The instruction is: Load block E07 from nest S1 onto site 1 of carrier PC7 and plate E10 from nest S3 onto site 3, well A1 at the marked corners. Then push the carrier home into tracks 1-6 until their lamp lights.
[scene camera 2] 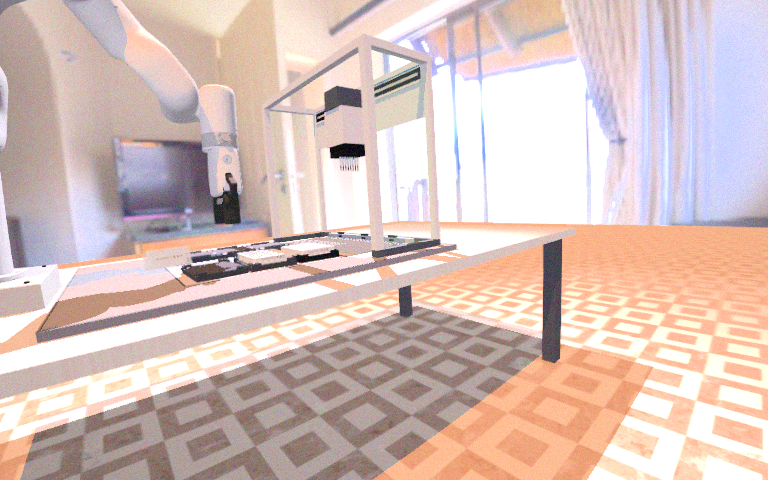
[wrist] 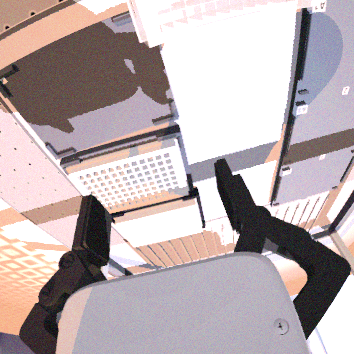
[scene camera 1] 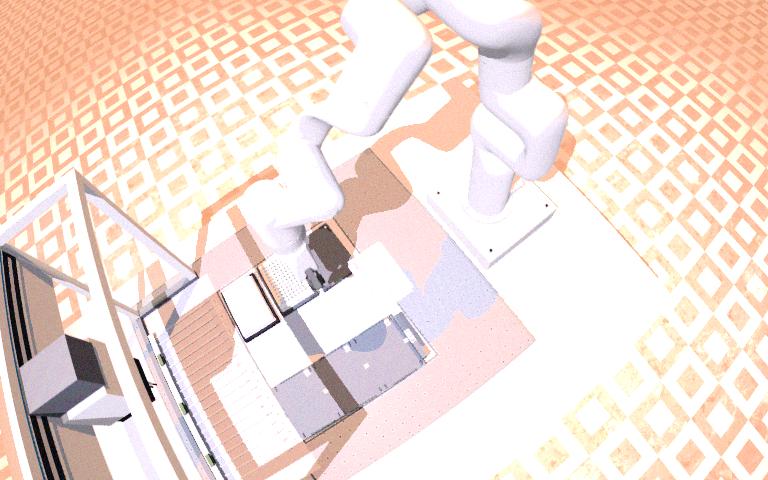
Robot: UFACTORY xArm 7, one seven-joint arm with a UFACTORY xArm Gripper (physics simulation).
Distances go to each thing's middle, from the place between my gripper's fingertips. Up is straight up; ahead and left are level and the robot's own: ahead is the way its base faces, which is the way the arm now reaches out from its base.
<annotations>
I see my gripper 130 mm past the well plate [scene camera 1: 385, 283], 70 mm above it and 60 mm to the right of it. The rest, counted from my hand: grey carrier plate [scene camera 1: 386, 353] 230 mm to the left, 80 mm below, 30 mm ahead; then pipetting head [scene camera 2: 344, 129] 380 mm ahead, 230 mm above, 140 mm to the left.
</annotations>
